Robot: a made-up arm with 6 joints.
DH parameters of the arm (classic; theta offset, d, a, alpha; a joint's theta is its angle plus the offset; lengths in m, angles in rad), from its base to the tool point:
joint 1: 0 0.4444 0 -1.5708
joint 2: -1.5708 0 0.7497 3.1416
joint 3: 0 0 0 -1.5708
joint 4: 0 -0.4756 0 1.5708
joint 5: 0 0.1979 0 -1.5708
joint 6: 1.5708 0 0 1.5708
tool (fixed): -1.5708 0 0 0
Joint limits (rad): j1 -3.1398..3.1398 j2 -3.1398..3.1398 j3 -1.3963..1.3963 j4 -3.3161..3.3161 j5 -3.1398..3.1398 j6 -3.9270..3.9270
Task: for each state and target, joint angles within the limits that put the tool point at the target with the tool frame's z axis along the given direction. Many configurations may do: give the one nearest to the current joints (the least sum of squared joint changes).
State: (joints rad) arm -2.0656 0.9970 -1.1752 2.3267 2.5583 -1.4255
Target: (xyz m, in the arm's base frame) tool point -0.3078 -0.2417 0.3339 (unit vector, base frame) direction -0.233 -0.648 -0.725
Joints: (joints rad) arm -2.7971 1.2089 -1.3963 2.2449 3.0880 -1.4566
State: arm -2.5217 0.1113 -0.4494 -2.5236 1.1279 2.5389
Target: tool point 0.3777 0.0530 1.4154 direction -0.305 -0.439 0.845
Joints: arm -2.4567 -0.7708 0.3814 -3.1252 1.6962 3.2913
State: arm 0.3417 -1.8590 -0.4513 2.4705 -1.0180 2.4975
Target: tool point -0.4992 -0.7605 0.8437 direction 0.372 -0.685 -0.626
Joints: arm 1.1595 -1.6629 -0.0386 2.4587 -0.6521 2.9870
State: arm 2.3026 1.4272 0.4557 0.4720 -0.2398 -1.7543
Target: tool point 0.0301 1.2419 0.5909 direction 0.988 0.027 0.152
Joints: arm 1.6641 1.4135 1.1977 0.7436 -0.1676 -2.1855
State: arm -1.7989 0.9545 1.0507 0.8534 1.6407 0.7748
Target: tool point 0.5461 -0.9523 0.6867 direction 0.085 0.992 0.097
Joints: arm -0.8952 0.9926 0.4296 0.5429 1.4273 0.8392
